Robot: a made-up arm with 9 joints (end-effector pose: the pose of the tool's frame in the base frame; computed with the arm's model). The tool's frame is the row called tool. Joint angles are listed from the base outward.
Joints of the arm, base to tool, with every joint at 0 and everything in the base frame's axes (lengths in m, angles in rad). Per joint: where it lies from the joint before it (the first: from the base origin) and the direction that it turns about. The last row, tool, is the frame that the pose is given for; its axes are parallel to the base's.
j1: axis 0 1 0 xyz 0.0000 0.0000 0.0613
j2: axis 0 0 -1 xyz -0.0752 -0.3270 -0.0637
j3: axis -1 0 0 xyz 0.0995 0.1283 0.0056
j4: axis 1 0 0 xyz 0.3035 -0.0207 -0.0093
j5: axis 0 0 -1 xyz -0.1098 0.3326 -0.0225
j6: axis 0 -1 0 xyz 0.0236 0.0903 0.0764
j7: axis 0 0 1 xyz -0.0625 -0.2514 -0.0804
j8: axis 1 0 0 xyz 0.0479 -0.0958 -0.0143
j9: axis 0 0 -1 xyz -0.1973 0.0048 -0.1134
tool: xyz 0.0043 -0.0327 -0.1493
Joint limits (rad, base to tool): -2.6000..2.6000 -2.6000..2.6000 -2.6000..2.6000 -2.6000..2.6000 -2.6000..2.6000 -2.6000..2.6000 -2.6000..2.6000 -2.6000..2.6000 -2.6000..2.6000
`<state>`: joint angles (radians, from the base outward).
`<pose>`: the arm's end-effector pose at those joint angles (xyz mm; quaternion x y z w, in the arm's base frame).
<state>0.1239 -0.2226 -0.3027 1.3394 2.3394 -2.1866 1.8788 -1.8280 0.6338</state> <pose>176.6 -9.1 581.3 0.5452 0.4849 -0.5632 0.3879</pose>
Working (the frame after each row of the table, in the pose's form):
after j1: 0.0 0.0 61.3 0.0000 0.0619 0.0000 0.9981
after j2: -82.5 -327.0 7.4 0.0069 0.0615 0.1109 0.9919
after j3: -13.6 -179.9 4.4 0.1564 0.0775 0.1003 0.9795
after j4: 282.0 -129.5 -47.5 0.7306 0.1231 0.0305 0.6709
after j5: 217.2 -154.9 296.5 0.1720 0.7207 -0.6057 0.2900
after j6: 269.1 -213.0 204.4 -0.6170 -0.5888 0.1256 0.5068
after j7: 161.7 -356.8 407.7 -0.8395 0.1505 0.4832 0.1977
after j8: 238.3 -282.6 390.4 0.6692 0.2908 -0.4143 0.5441
after j9: 173.1 -161.7 571.9 0.5452 0.4849 -0.5632 0.3879

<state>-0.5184 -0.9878 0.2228 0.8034 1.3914 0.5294 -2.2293 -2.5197 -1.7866</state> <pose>-426.4 259.7 138.9 0.5949 0.6736 0.0665 0.4335</pose>
Working (the frame after each row of the table, in the pose's form):
after j1: 0.0 0.0 61.3 0.0000 -0.2563 0.0000 0.9666
after j2: -33.8 -327.0 -31.3 -0.1215 -0.2257 0.4582 0.8511
after j3: -82.0 -173.3 -52.4 -0.2154 -0.2752 0.4303 0.8323
after j4: 81.5 67.8 35.7 0.1272 -0.0851 0.5037 0.8502
after j5: -262.7 136.1 27.8 0.1522 0.0162 -0.1583 0.9755
after j6: -213.2 187.4 125.0 0.1054 -0.2395 -0.1926 0.9457
after j7: -303.1 -5.2 -43.5 0.2615 -0.0109 -0.9339 0.2436
after j8: -374.8 58.6 -93.1 -0.1520 0.8858 -0.2961 0.3235
after j9: -303.4 201.6 69.0 0.5949 0.6736 0.0665 0.4335

